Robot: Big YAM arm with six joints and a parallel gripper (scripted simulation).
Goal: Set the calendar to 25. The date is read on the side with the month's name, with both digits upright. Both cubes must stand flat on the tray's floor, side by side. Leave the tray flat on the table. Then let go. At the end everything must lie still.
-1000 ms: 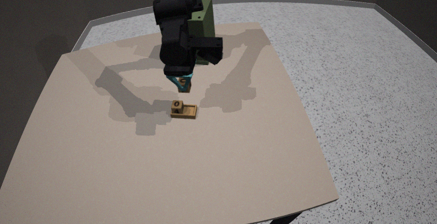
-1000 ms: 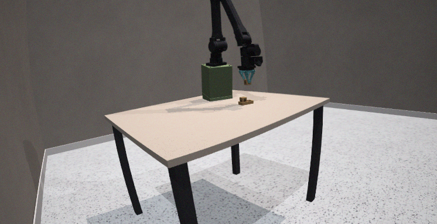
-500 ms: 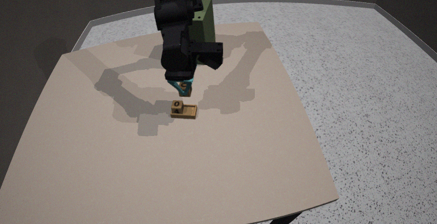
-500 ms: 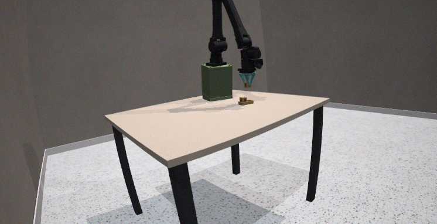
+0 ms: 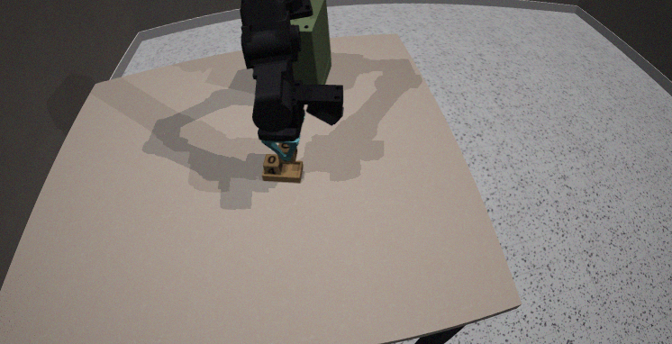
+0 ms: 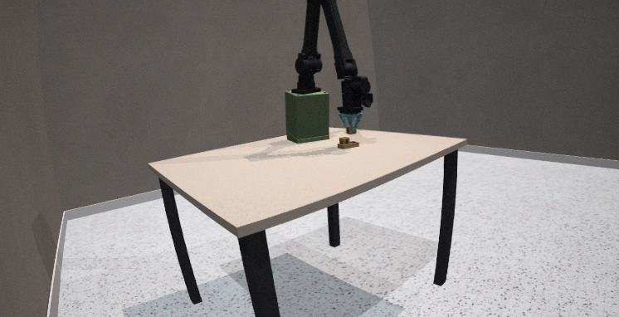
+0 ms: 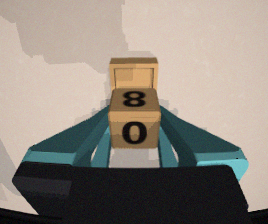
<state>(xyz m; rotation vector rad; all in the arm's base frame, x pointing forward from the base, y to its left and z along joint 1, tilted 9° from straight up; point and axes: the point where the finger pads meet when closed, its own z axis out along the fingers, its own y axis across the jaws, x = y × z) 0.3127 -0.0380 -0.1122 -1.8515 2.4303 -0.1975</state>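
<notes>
Right now my hand is 1 cm past the wooden tray, 2 cm to the left of it and 6 cm above it.
</notes>
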